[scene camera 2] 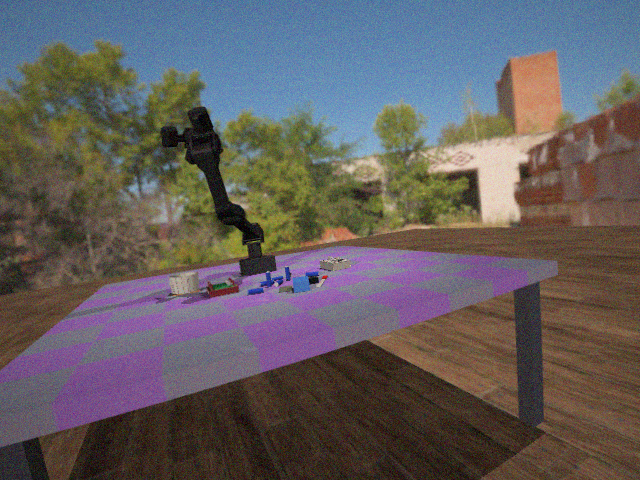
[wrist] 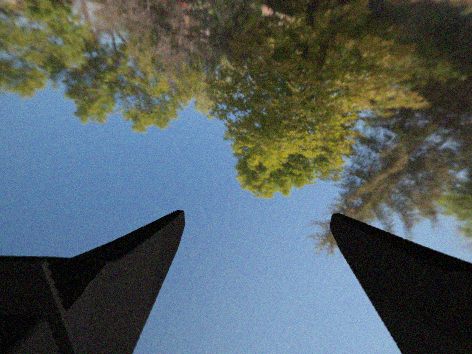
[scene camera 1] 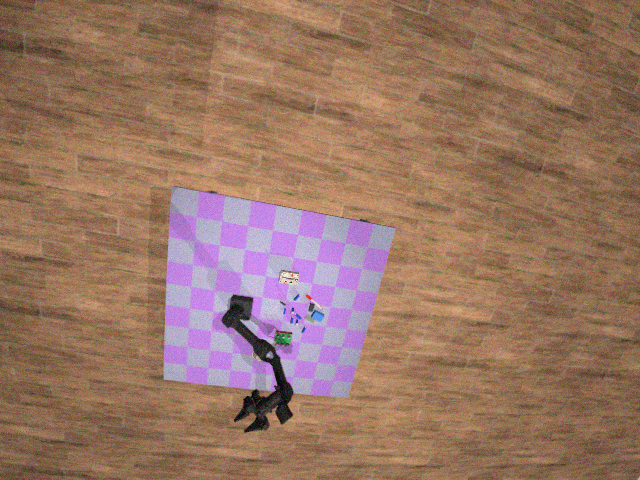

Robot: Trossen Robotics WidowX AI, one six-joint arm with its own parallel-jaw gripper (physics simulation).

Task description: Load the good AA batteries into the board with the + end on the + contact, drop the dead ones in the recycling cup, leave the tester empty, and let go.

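Frame: origin at the arm's base, x ahead, y left, z up, level; millimetres.
Seen in the pictures: gripper, fingertip midpoint: (wrist: 257, 218) (scene camera 1: 239, 426); arm's base, link origin: (scene camera 2: 255, 257) (scene camera 1: 238, 309).
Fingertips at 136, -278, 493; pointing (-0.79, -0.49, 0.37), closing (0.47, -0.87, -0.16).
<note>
Pixels of each thing's top centre, then the offset from my fingertips to it, as dx, dy, dz. Level surfaces: height alone.
- green board with red sides, top centre: (scene camera 2: 220, 280) (scene camera 1: 282, 340) +151, +66, -513
- whitish cup, top centre: (scene camera 2: 183, 274) +14, -32, -491
- blue block, top centre: (scene camera 2: 300, 278) (scene camera 1: 318, 317) +356, +251, -521
- dark block, top centre: (scene camera 1: 311, 308) +309, +304, -534
- grey-olive piece, top centre: (scene camera 2: 285, 288) +312, +219, -548
- red-and-white stick, top centre: (scene camera 2: 322, 279) (scene camera 1: 314, 302) +323, +339, -543
- checkered table, surface height: dz -551
My gripper (scene camera 1: 241, 425) (wrist: 257, 218) is open and empty, raised high and beyond the table edge, well away from the batteries. Several small blue cylinders, apparently the batteries (scene camera 1: 296, 297) (scene camera 2: 255, 291), lie loosely grouped; some look upright in scene camera 2. Their charge and + ends are too small to tell. A green board with red sides (scene camera 1: 283, 338) (scene camera 2: 222, 287) is beside them. A cream box with dark and red marks (scene camera 1: 288, 277) (scene camera 2: 334, 264), perhaps the tester, is on their other side. A whitish cup (scene camera 2: 184, 283) stands beyond the board, mostly hidden under the arm in scene camera 1.
A blue block (scene camera 1: 317, 315) (scene camera 2: 301, 284), a dark block (scene camera 1: 311, 306), a grey-olive piece (scene camera 2: 285, 289) and a red-and-white stick (scene camera 1: 313, 301) (scene camera 2: 322, 281) lie by the batteries. The arm's black base (scene camera 2: 257, 265) stands on the checkered table (scene camera 1: 206, 206) (scene camera 2: 206, 356).
</note>
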